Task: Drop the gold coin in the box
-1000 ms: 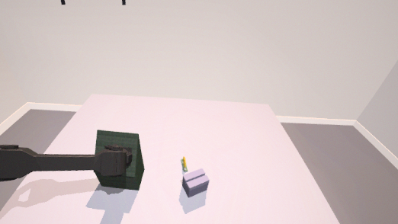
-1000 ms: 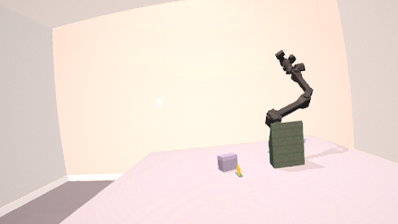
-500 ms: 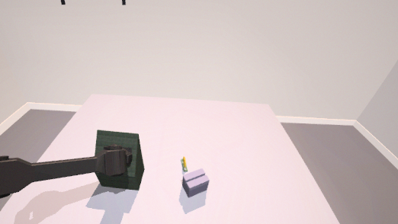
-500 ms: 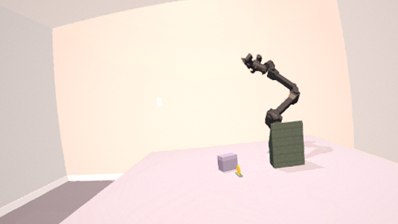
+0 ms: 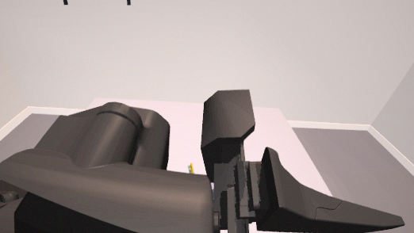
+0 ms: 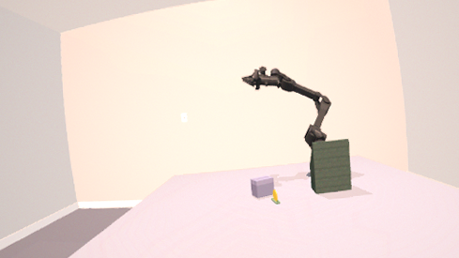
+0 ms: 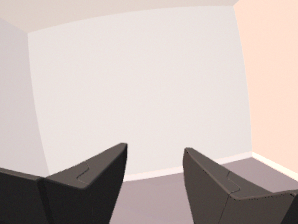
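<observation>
My gripper tip is 540 mm above the gold coin, 470 mm to the right of it and 100 mm past it.
</observation>
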